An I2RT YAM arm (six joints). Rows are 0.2 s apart.
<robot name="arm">
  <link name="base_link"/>
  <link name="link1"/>
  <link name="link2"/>
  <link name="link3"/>
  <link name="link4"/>
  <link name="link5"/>
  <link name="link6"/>
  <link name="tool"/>
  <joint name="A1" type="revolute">
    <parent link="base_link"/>
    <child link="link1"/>
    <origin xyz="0 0 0.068" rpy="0 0 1.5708"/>
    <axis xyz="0 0 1"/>
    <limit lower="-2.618" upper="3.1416"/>
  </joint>
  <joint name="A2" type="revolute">
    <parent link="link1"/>
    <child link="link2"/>
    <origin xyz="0.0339 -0.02 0.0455" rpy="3.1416 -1.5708 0"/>
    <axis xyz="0 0 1"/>
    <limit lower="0" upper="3.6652"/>
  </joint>
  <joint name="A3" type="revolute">
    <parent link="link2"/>
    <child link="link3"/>
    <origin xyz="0 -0.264 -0.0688" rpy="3.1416 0 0"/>
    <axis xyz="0 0 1"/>
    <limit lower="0" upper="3.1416"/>
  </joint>
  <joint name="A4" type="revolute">
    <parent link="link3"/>
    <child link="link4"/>
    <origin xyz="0.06 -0.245 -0.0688" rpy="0 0 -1.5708"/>
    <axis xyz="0 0 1"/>
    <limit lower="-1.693" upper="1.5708"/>
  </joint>
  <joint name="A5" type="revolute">
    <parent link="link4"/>
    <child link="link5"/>
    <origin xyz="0.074 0.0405 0.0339" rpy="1.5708 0 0"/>
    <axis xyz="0 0 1"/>
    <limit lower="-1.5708" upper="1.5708"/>
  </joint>
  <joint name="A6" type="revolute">
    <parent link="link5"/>
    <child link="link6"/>
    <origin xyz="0.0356 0 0.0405" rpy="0 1.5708 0"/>
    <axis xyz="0 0 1"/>
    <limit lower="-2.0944" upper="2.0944"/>
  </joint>
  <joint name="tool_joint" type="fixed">
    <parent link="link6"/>
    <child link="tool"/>
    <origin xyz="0 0 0" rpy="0 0 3.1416"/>
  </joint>
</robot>
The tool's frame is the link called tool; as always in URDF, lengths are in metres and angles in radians.
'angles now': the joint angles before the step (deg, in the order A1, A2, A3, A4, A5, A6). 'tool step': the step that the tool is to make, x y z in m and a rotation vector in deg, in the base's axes. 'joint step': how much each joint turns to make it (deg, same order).
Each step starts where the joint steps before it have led.
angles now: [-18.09 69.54 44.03 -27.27 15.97 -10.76]
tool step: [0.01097 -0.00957 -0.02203 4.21 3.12 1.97]
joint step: [-1.92 5.96 0.00 1.99 -4.66 -1.51]
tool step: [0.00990 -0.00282 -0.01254 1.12 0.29 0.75]
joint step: [0.00 3.72 -0.02 3.11 -1.21 -0.11]
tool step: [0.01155 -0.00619 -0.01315 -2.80 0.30 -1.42]
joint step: [0.00 4.28 0.02 5.00 3.07 -0.30]
